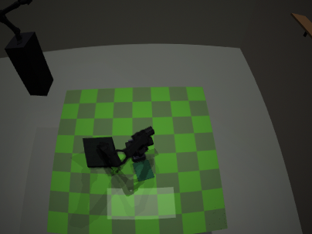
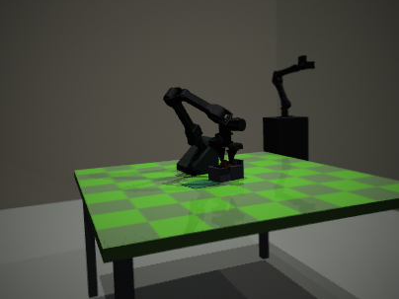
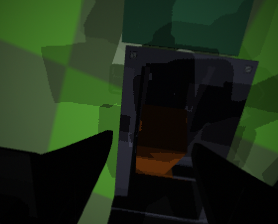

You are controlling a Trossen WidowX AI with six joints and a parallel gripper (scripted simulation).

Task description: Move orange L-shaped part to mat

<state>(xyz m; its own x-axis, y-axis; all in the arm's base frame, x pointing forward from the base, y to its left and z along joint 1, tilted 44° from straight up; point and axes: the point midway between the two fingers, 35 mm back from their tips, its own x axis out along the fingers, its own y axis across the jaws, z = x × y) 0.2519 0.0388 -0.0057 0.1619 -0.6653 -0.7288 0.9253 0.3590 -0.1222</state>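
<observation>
Now: gripper tip 40 mm above the orange L-shaped part, 30 mm to the right of it and 30 mm past it. Round my gripper tip: green mat (140 mm to the right, 100 mm below, 30 mm ahead).
</observation>
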